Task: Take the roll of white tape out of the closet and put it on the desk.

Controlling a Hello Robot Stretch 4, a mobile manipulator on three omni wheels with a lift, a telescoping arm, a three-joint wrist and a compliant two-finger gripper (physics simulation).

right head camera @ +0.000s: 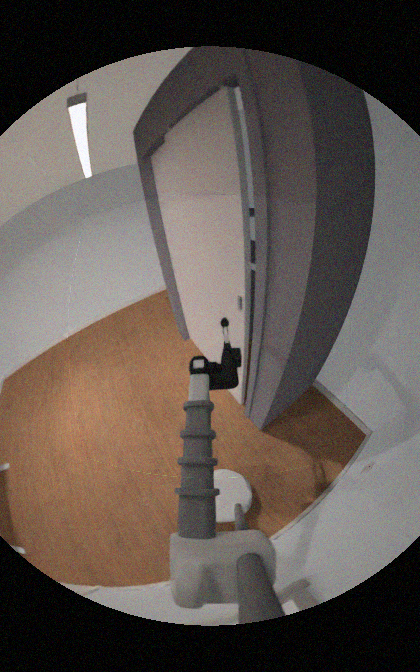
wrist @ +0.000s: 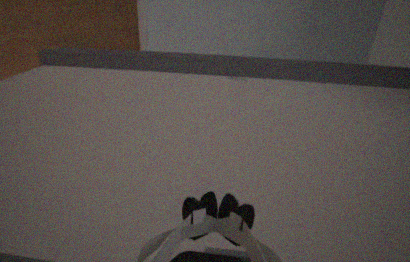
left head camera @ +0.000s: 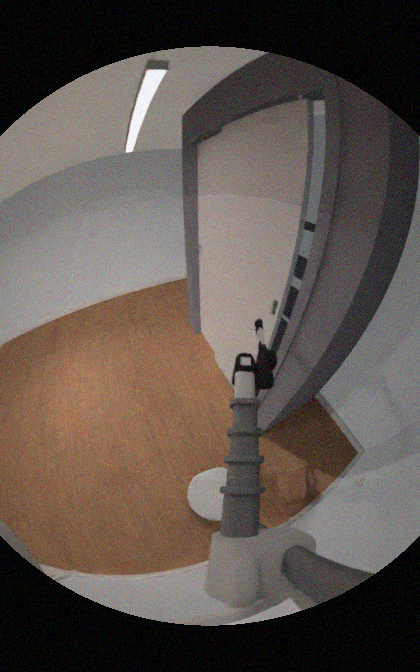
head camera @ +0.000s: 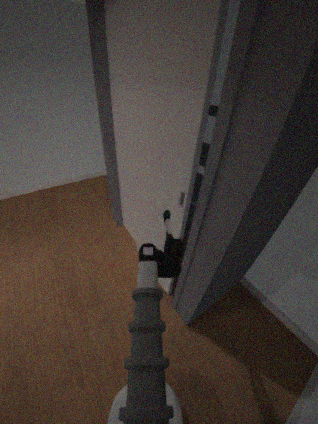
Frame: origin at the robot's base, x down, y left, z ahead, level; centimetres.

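Seen in the pictures: gripper, between the fingertips: (wrist: 218, 208) (head camera: 166, 213).
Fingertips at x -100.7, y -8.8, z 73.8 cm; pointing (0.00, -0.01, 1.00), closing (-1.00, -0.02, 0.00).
A point is followed by its place in that frame.
The closet (head camera: 255, 130) @[x -144.2, y -29.6, z 58.6 cm] (left head camera: 360, 200) (right head camera: 290, 200) is a tall grey cabinet with a pale door (head camera: 155, 125) @[x -134.6, y -2.5, z 106.1 cm] (left head camera: 245, 250) (right head camera: 205, 250) (wrist: 200, 140) @[x -94.8, y -1.5, z 107.7 cm]. A small grey handle (head camera: 182, 198) @[x -103.4, y -17.8, z 83.4 cm] (left head camera: 274, 307) (right head camera: 240, 302) sits near the door's right edge. Right of that edge is a narrow upright gap showing light and dark patches. My gripper (head camera: 166, 215) @[x -100.7, y -8.8, z 73.8 cm] (left head camera: 258, 324) (right head camera: 224, 322) (wrist: 218, 208) @[x -100.7, y -8.8, z 73.8 cm] is in front of the door, low and left of the handle. Its fingertips meet and hold nothing. The white tape and the desk do not show in these views.
The closet's grey left edge post (head camera: 102, 100) @[x -140.4, y 40.3, z 170.5 cm] (left head camera: 191, 240) (right head camera: 160, 235) (wrist: 225, 65) @[x -97.3, y 38.1, z 171.0 cm] stands left of the door. Brown wood floor (head camera: 60, 300) @[x 2.7, y 78.4, z 73.4 cm] (left head camera: 100, 425) (right head camera: 100, 425) lies left and in front. Pale walls stand left and right, with a floor corner right of the closet.
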